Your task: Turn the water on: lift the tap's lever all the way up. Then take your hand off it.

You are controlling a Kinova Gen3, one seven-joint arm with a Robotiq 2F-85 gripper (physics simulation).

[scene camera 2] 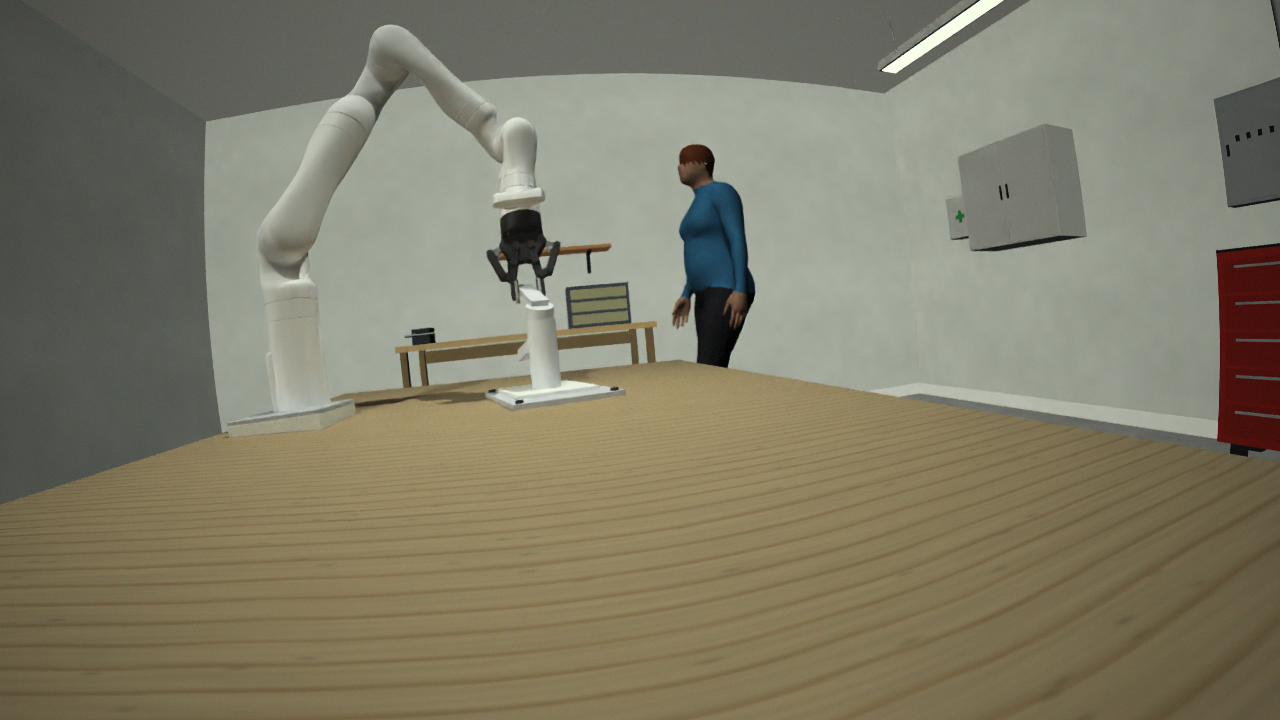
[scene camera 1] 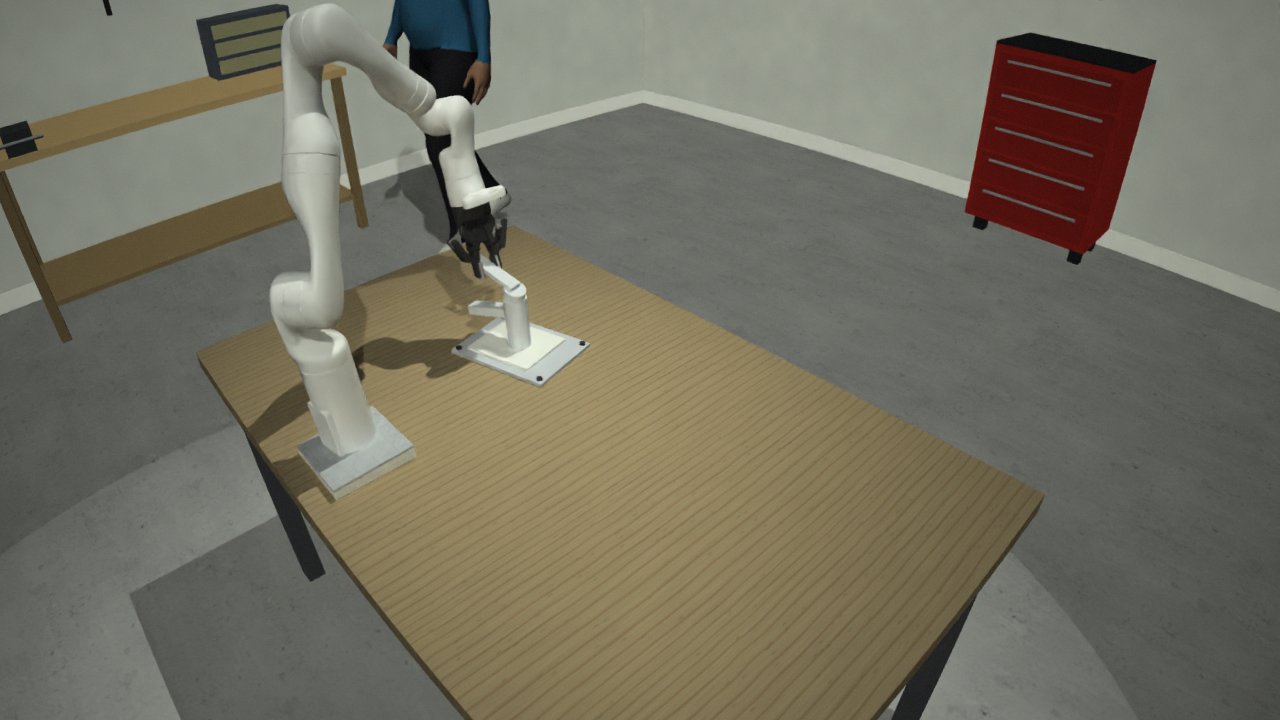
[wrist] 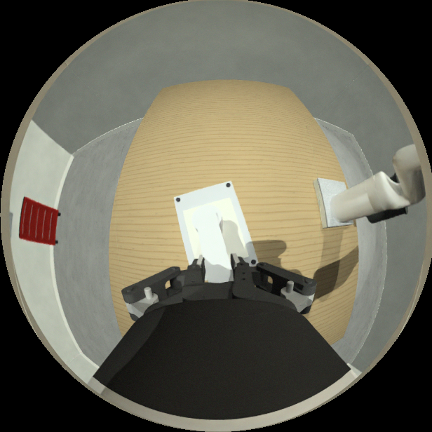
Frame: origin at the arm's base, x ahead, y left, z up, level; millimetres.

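Seen in the pictures: gripper, fingertip midpoint: [scene camera 2: 529, 301] [scene camera 1: 490, 275]; arm's base, origin of the base link: [scene camera 2: 304, 407] [scene camera 1: 351, 436].
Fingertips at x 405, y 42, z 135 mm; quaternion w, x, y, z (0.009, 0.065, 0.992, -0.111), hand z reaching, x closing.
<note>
Pixels of each thing's top centre, then the offset from my fingertips to it. "spot": a spot on its surface instead. Level surfaces: height alone.
- white tap, surface spot: [scene camera 2: 544, 353] [scene camera 1: 524, 325] spot: dx +4, dy -85, dz -89 mm
- flat white lever, surface spot: [scene camera 2: 534, 296] [scene camera 1: 505, 279] spot: dx +3, dy -44, dz +4 mm
- wooden table, its level: dz -159 mm
The white tap [scene camera 1: 517, 324] [scene camera 2: 544, 353] stands upright on its pale base plate [scene camera 1: 542, 374] [wrist: 182, 212], with its short spout [scene camera 1: 484, 308] low on its side. The flat white lever [scene camera 1: 503, 276] [scene camera 2: 534, 296] [wrist: 214, 245] extends from the top of the tap and slants upward toward my gripper, its outer end higher than its hinge. My gripper [scene camera 1: 486, 267] [scene camera 2: 529, 294] [wrist: 217, 260] points down and is shut on the lever, one finger on each side near the outer end. The very end of the lever is hidden under the gripper in the wrist view.
The wooden table [scene camera 1: 716, 465] [scene camera 2: 626, 501] carries the tap and the arm's mounting base [scene camera 1: 380, 456] [scene camera 2: 335, 412] [wrist: 326, 202]. A person [scene camera 1: 444, 26] [scene camera 2: 711, 232] stands beyond the table's far end, near a workbench [scene camera 1: 170, 105]. A red drawer cabinet [scene camera 1: 1047, 143] [wrist: 38, 221] stands away by the wall.
</note>
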